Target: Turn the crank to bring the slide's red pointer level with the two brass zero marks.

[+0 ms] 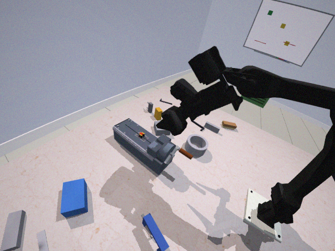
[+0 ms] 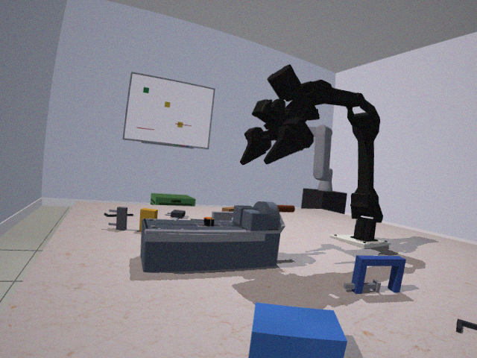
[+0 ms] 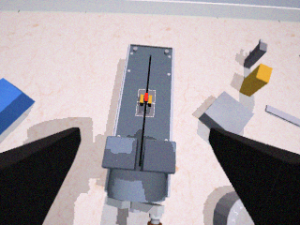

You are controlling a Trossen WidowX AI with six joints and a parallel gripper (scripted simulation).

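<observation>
My gripper tip is now 100 mm past the brown crank handle, 90 mm above it and 20 mm to the left of it. Also, from my gripper tip: blue bracket (210 mm to the left, 170 mm below, 160 mm behind); red pointer (120 mm below, 90 mm ahead, 10 mm to the left); grey block (190 mm below, 150 mm to the right, 90 mm ahead).
</observation>
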